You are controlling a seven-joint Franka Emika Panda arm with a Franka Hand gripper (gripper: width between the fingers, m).
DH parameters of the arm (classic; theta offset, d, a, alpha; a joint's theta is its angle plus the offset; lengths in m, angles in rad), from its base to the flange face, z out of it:
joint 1: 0 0.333 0 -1.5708
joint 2: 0 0 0 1.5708
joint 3: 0 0.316 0.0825 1.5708
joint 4: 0 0 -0.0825 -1.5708
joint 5: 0 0.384 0 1.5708
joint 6: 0 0 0.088 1.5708
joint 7: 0 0.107 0 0
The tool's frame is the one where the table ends.
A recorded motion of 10 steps. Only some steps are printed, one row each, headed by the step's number.
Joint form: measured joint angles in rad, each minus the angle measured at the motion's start. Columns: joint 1, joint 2, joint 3, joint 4, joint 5, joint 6, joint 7.
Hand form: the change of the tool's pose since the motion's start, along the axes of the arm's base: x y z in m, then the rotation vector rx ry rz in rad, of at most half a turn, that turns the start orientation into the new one. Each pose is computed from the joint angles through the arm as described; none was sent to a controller.
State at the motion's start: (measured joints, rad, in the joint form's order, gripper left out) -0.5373 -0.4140 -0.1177 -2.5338 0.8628 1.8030 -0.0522
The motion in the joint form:
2: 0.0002 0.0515 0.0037 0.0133 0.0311 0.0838 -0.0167
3: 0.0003 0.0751 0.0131 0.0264 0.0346 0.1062 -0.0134
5: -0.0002 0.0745 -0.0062 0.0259 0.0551 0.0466 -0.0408
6: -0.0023 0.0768 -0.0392 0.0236 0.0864 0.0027 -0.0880
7: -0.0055 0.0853 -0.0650 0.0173 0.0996 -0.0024 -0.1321
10: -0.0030 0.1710 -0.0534 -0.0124 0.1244 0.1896 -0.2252
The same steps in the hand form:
2: 0.0113 -0.0136 -0.0118 -0.0263 -0.0120 -0.0598
3: 0.0180 -0.0163 -0.0153 -0.0373 -0.0052 -0.0703
5: 0.0134 -0.0149 -0.0149 0.0140 -0.0233 -0.0437
6: 0.0067 -0.0207 -0.0152 0.0595 -0.0658 -0.0370
7: 0.0007 -0.0291 -0.0205 0.0686 -0.0958 -0.0436
10: 0.0047 -0.0468 -0.0667 -0.0446 -0.0895 -0.1140

